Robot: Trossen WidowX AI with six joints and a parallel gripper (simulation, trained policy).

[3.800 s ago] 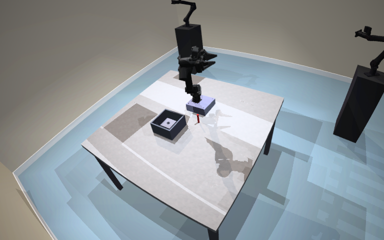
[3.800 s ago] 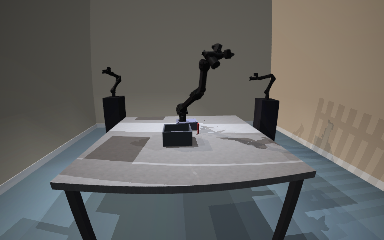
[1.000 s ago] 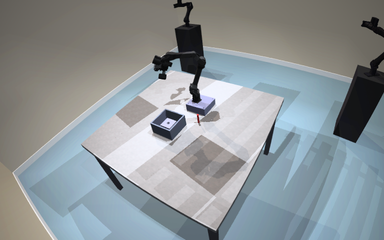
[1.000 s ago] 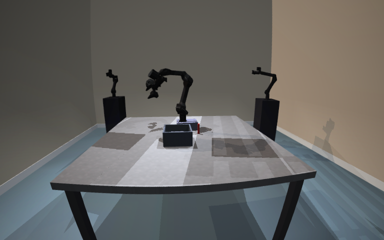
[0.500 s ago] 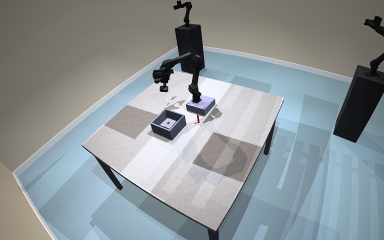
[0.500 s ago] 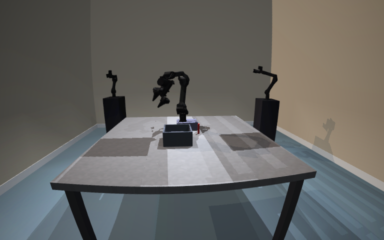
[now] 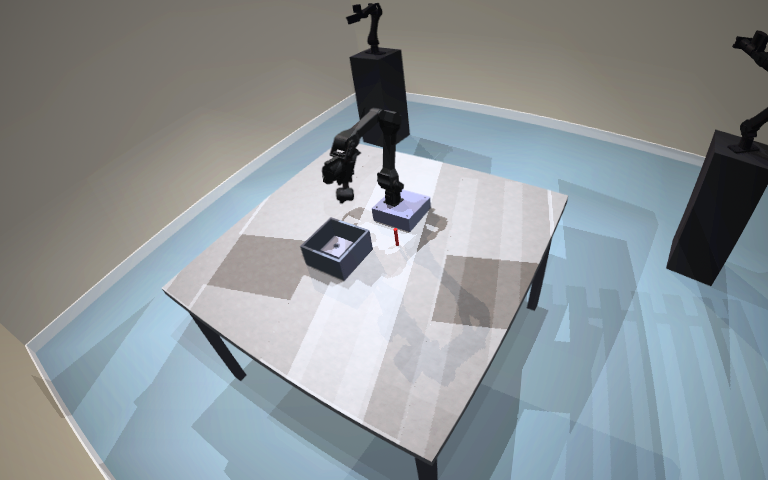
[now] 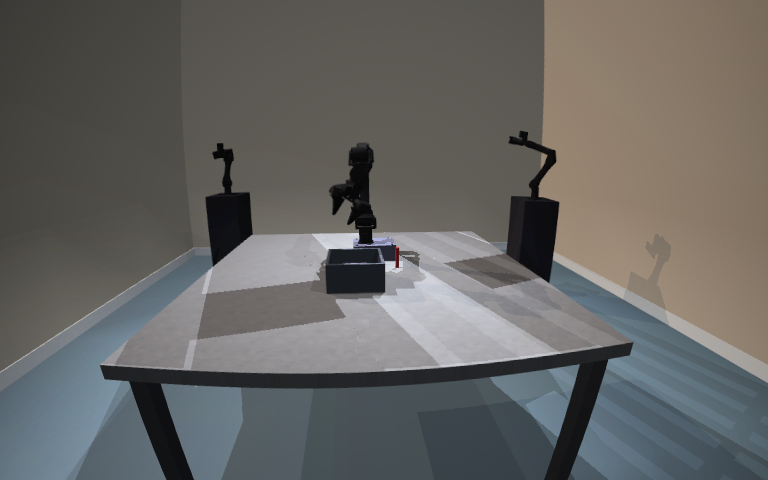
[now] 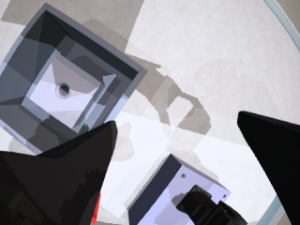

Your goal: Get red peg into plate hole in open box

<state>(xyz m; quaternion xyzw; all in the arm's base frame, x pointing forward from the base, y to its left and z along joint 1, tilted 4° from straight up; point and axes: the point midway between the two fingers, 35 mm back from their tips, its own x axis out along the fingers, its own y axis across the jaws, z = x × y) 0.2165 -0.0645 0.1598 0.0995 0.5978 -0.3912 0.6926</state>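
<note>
The red peg lies 50 mm behind my gripper tip, 210 mm to the left of it and 160 mm below it. Round my gripper tip: light plate 120 mm ahead, 60 mm to the left, 150 mm below; then dark blue box 120 mm ahead, 60 mm to the left, 170 mm below.
</note>
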